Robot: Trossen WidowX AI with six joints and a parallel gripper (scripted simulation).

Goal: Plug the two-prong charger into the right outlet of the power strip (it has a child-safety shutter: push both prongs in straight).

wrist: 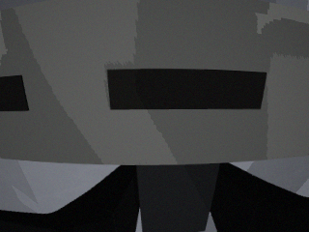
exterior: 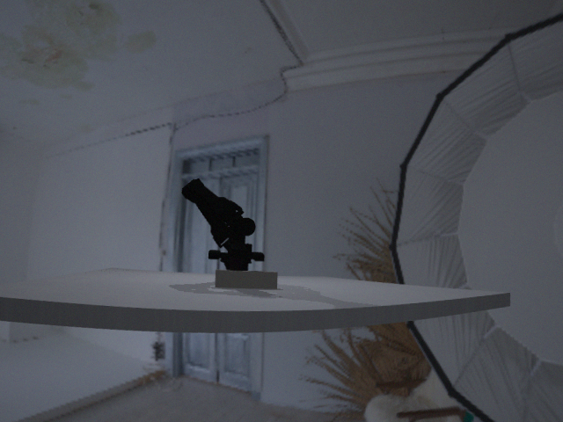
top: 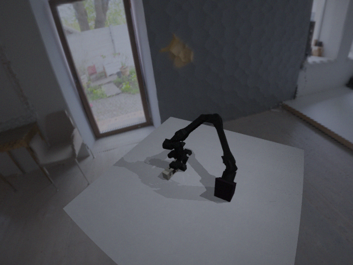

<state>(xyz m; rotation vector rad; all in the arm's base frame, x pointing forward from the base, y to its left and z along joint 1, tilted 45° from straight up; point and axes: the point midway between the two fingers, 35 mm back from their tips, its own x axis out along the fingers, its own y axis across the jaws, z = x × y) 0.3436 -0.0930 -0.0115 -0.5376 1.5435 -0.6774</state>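
The black two-prong charger is 2 cm ahead of my gripper tip and 1 cm above it.
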